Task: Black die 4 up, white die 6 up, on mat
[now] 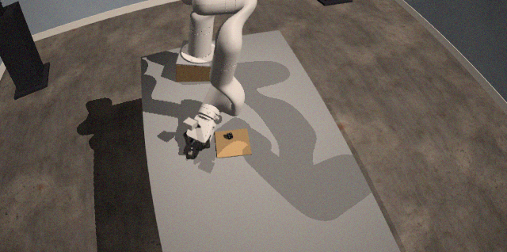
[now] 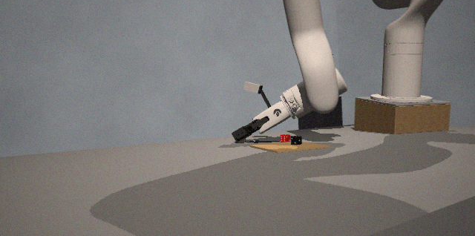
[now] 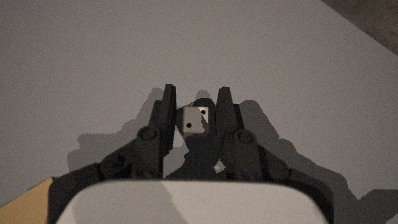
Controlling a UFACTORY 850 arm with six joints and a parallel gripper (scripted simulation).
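My hand is 1 cm above the white die. From my hand the other things lie so: tan mat (18 cm to the left, 2 cm below, 1 cm ahead); then red die (10 cm to the left, 7 cm behind, 1 cm below); then black die (18 cm to the left, 2 cm behind, 1 cm below).
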